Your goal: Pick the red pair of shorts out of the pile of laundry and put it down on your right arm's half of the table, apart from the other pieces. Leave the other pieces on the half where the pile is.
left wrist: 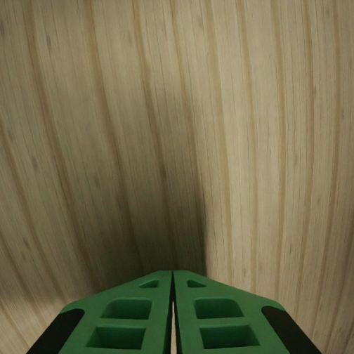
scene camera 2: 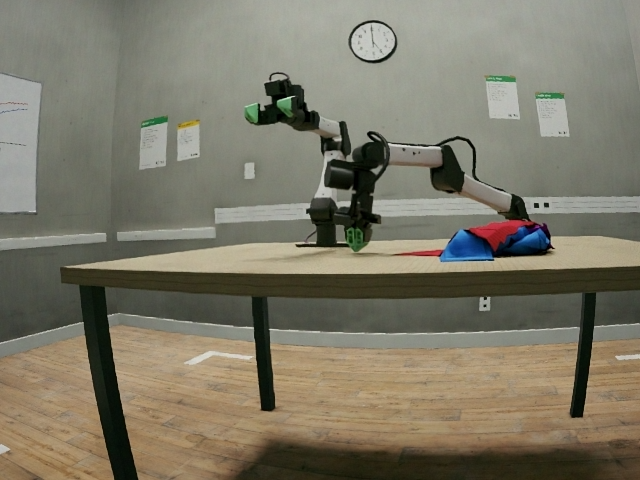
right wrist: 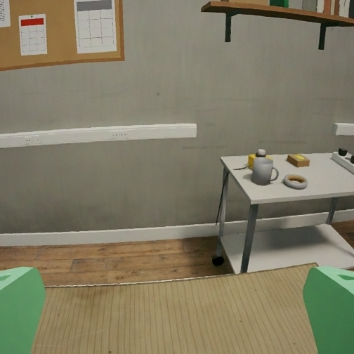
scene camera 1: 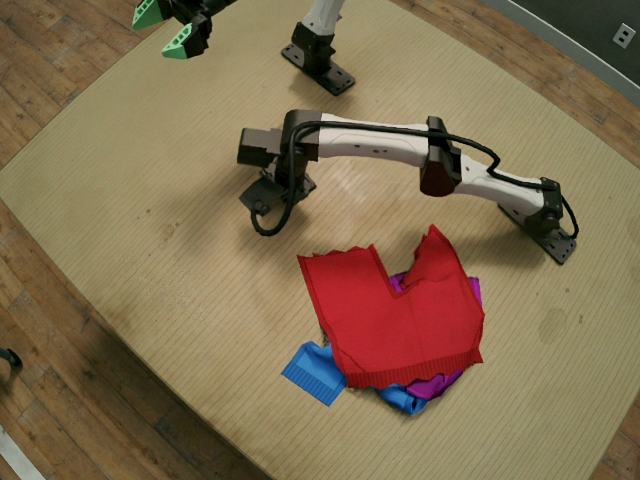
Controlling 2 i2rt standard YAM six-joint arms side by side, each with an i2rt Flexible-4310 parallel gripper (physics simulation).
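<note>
The red shorts point(scene camera 1: 413, 330) point(scene camera 2: 498, 231) lie spread over the top of the pile, with one leg reaching onto the table point(scene camera 1: 155, 289) at its left. A blue piece point(scene camera 1: 310, 369) point(scene camera 2: 467, 248) sticks out under them, and a purple piece point(scene camera 1: 431, 384) shows at their edge. My left gripper point(scene camera 2: 356, 248) point(left wrist: 172, 282) is shut and empty, just above bare wood, left of the shorts in scene camera 2; its fingers are hidden in scene camera 1. My right gripper point(scene camera 1: 148, 41) point(scene camera 2: 267, 111) point(right wrist: 173, 284) is open and empty, high above the table.
The left arm point(scene camera 1: 372, 142) stretches across the table above the pile in scene camera 1. The right arm's base point(scene camera 1: 330, 77) stands at the top. A white cart point(right wrist: 325, 190) with a grey mug point(right wrist: 262, 172) stands beyond the table edge in the right wrist view.
</note>
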